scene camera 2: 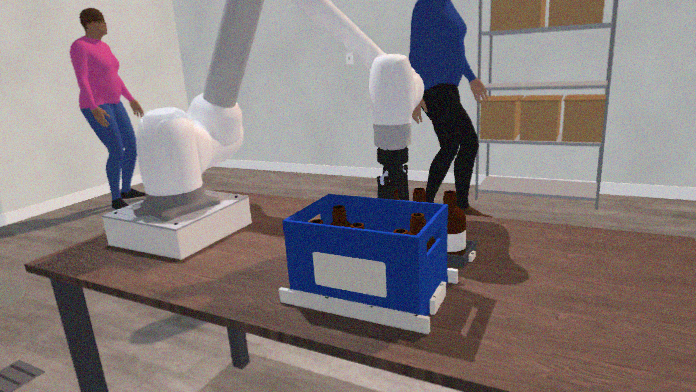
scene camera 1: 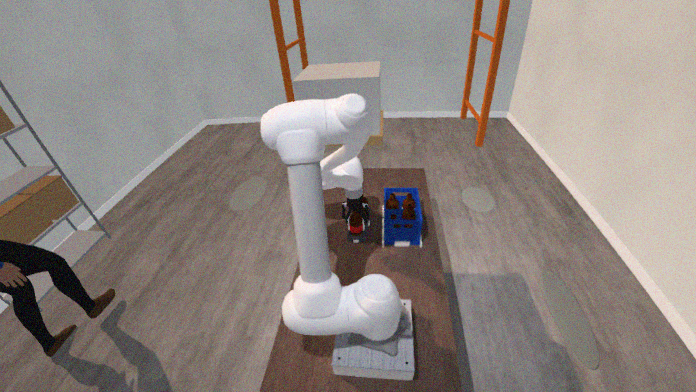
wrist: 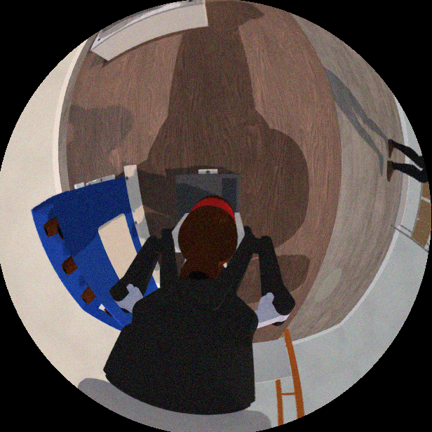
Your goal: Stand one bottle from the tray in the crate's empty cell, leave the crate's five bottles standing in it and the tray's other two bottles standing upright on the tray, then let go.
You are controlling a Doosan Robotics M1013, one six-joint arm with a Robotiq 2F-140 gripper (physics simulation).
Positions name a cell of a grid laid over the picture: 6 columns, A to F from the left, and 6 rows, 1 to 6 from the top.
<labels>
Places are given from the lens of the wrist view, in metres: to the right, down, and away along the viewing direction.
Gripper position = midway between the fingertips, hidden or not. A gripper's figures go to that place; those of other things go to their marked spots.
my gripper (wrist: C4): 0.00, 0.01, 0.23
red-label bottle (wrist: C4): -0.01, 0.02, 0.14
</labels>
